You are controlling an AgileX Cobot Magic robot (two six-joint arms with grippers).
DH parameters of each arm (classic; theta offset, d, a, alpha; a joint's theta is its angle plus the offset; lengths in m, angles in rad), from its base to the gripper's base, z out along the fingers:
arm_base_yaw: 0 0.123 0 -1.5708
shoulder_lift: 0.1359 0 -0.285 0
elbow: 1.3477 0 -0.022 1.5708
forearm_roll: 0 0.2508 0 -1.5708
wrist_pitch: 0 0 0.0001 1.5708
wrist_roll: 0 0.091 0 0
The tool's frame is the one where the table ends.
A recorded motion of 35 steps. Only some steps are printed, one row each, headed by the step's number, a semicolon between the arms.
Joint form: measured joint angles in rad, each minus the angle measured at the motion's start. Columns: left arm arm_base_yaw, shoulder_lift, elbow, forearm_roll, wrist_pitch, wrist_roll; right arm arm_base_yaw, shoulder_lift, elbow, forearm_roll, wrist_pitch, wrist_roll.
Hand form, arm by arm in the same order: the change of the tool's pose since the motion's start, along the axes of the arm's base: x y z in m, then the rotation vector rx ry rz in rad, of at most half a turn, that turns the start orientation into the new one. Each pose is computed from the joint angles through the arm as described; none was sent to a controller.
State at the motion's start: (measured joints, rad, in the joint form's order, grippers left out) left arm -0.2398 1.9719 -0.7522 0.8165 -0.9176 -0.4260; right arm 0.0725 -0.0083 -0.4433 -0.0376 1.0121 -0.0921
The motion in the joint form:
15: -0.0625 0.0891 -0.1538 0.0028 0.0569 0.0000; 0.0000 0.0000 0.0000 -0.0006 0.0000 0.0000
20: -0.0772 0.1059 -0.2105 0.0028 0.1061 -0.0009; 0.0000 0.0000 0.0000 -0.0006 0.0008 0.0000
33: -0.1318 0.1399 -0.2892 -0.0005 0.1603 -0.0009; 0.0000 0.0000 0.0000 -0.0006 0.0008 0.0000
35: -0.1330 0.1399 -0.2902 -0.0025 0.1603 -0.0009; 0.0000 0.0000 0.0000 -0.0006 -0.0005 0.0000
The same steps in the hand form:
15: 0.0268 -0.0284 -0.0055 0.0300 -0.0351 -0.0462; 0.0000 0.0000 0.0000 -0.0005 0.0000 -0.0003
20: 0.0376 -0.0354 -0.0037 0.0576 -0.0492 -0.0429; 0.0000 -0.0001 -0.0001 -0.0006 0.0008 -0.0003
33: 0.0456 -0.0586 -0.0037 0.0844 -0.0674 -0.0736; 0.0000 -0.0001 -0.0001 -0.0006 0.0008 -0.0003
35: 0.0457 -0.0591 -0.0034 0.0831 -0.0679 -0.0731; 0.0000 0.0000 0.0000 -0.0005 -0.0005 -0.0003

